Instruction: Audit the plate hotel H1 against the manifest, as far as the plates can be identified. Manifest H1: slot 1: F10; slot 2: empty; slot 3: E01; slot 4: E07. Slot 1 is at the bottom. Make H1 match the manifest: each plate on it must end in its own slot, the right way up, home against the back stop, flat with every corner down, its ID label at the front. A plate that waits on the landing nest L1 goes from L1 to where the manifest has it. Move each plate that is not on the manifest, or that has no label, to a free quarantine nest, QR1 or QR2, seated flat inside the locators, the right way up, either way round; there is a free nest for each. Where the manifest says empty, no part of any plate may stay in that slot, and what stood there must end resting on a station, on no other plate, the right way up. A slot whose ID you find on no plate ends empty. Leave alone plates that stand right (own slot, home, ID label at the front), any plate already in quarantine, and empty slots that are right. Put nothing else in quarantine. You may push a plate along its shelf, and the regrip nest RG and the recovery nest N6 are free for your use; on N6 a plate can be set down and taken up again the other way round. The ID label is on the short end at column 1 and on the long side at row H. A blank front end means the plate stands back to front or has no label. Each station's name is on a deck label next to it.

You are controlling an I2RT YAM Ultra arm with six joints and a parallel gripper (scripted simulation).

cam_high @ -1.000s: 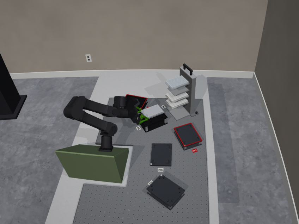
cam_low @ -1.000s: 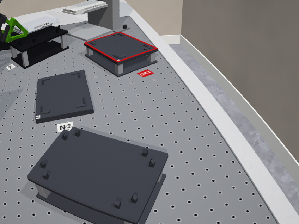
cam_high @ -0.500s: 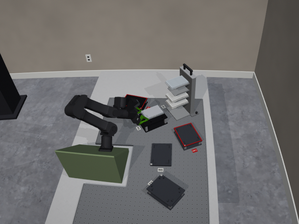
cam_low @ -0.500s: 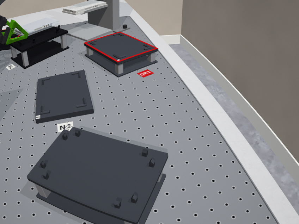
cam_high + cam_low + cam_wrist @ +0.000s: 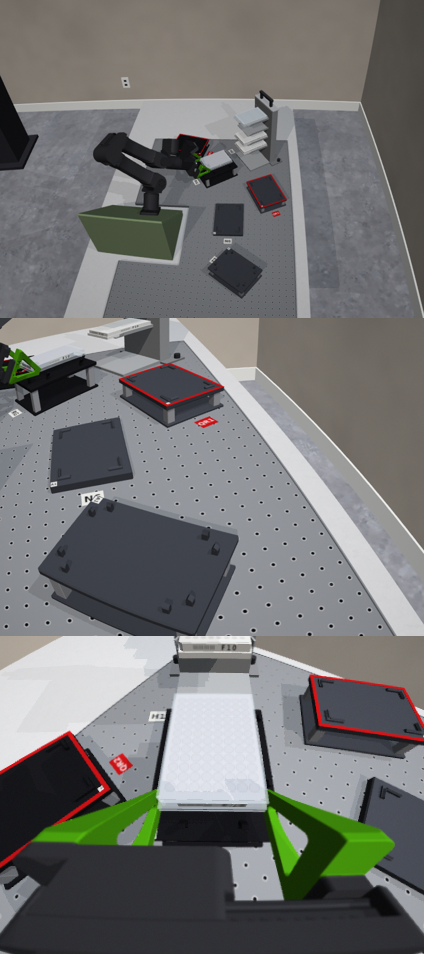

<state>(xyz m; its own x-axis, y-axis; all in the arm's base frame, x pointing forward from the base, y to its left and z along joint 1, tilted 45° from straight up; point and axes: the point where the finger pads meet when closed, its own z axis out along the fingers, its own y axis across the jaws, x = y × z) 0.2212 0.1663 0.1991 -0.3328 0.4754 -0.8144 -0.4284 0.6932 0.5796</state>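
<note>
Now: the clear well plate 5 cm ahead of my hand and 2 cm to the left of it. Also, from my hand: H1 deck label: 13 cm ahead, 17 cm to the left, 8 cm below; then black regrip nest RG: 5 cm ahead, 2 cm to the left, 3 cm below; then red-rimmed nest QR2: 8 cm behind, 20 cm to the left, 5 cm below.
</note>
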